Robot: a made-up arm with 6 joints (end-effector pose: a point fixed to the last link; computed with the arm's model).
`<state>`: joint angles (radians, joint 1 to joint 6).
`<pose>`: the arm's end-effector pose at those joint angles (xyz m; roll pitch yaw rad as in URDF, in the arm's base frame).
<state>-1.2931 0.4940 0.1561 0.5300 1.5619 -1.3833</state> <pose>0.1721 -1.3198 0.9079 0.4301 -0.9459 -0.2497</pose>
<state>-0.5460 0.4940 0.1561 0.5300 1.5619 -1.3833</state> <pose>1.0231 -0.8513 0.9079 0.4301 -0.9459 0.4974</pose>
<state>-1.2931 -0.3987 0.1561 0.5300 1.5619 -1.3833</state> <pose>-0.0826 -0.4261 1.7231 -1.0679 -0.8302 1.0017</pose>
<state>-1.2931 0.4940 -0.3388 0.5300 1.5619 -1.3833</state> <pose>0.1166 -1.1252 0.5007 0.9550 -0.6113 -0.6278</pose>
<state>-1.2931 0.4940 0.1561 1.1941 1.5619 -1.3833</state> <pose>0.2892 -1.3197 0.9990 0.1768 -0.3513 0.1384</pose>
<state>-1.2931 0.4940 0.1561 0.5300 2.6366 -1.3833</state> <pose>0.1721 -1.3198 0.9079 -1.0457 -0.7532 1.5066</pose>
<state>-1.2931 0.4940 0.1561 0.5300 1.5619 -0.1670</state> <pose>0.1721 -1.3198 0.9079 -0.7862 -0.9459 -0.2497</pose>
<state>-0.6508 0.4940 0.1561 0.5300 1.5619 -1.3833</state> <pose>0.9284 -0.9537 0.9079 0.4301 -0.9459 0.3926</pose>
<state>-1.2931 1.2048 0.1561 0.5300 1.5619 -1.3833</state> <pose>0.1855 -1.3666 -0.0874 1.1014 -0.4363 -0.7014</pose>
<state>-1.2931 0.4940 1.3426 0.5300 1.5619 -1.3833</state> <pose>0.0667 -0.9500 1.8718 -1.3368 -0.6151 1.1811</pose>
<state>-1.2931 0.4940 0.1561 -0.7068 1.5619 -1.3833</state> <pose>0.1706 -1.2296 0.6600 2.4501 -0.7959 -2.4824</pose>
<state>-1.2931 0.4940 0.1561 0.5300 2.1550 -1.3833</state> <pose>0.1721 -1.3198 0.9079 -0.5344 -1.0389 0.8667</pose>
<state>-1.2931 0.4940 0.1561 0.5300 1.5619 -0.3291</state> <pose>0.1721 -1.3198 0.9079 -0.6241 -0.9459 -0.2497</pose>
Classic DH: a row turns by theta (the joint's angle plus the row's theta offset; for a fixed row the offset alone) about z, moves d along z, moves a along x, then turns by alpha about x. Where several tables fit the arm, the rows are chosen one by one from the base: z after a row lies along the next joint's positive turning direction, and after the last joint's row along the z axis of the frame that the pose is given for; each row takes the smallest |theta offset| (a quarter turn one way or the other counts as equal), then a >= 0, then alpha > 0; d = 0 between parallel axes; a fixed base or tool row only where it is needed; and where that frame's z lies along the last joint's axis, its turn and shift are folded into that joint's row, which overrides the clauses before.
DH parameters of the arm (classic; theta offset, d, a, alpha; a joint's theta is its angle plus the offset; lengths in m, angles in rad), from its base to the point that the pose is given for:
joint 1: 0 0.3446 0 -1.5708
joint 2: -1.5708 0 0.8633 3.1416
joint 3: 0 0 0 -1.5708
joint 4: 0 -0.921 0 1.5708
joint 5: 0 0.2275 0 -1.5708
joint 6: 1.5708 0 0 1.5708
tool (fixed): -1.5708 0 0 0

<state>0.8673 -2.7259 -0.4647 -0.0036 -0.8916 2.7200</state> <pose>-0.4310 -0.8598 0.2654 -2.7315 -1.3696 0.8813</pose>
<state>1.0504 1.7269 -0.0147 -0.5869 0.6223 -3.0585</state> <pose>0.4488 0.4022 -0.6758 2.8564 1.0827 0.2912</pose>
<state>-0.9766 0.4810 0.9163 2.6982 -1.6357 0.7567</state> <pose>0.8384 -0.8738 1.5868 -1.4440 -0.9108 2.9379</pose>
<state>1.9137 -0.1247 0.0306 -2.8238 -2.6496 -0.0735</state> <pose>-0.4771 0.6935 1.2734 0.4039 -0.3120 -1.3836</pose>
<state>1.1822 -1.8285 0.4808 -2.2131 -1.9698 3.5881</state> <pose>-0.6263 -1.1700 0.9283 1.8962 0.7193 2.9492</pose>
